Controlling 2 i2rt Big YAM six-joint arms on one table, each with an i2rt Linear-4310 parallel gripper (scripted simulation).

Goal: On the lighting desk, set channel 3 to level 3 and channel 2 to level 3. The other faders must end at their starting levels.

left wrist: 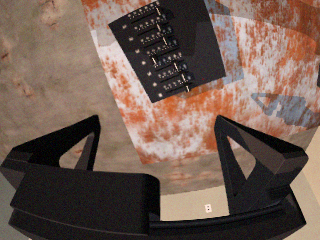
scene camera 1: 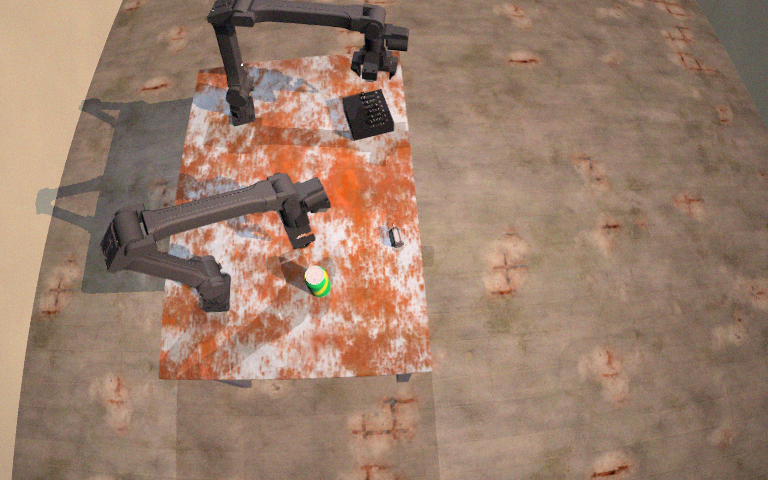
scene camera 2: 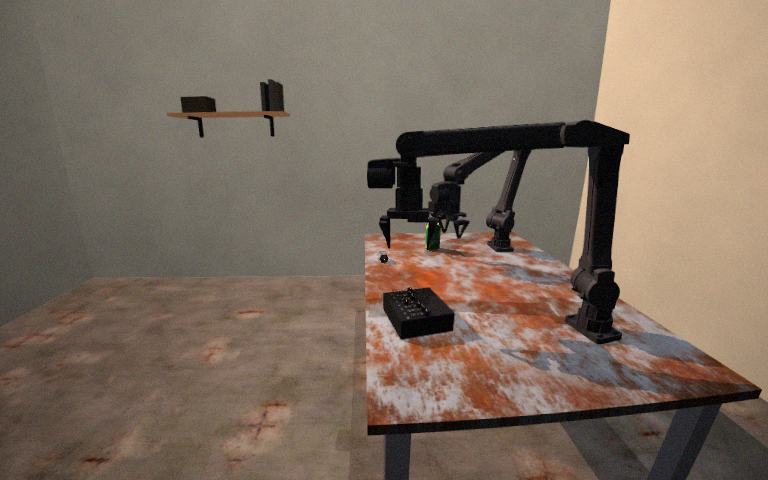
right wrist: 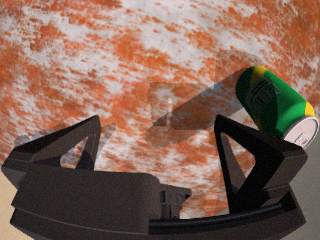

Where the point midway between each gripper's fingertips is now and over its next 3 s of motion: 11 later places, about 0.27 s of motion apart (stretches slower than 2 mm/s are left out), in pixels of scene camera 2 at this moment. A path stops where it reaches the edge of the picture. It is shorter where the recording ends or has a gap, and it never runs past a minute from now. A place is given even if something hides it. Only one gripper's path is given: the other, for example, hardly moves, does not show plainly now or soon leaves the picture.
My left gripper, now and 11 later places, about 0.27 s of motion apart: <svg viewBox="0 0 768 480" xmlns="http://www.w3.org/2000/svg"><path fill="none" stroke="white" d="M408 248L397 239L398 238L407 248L421 262L419 256L419 257L419 263L418 269L418 278L419 280L418 282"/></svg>
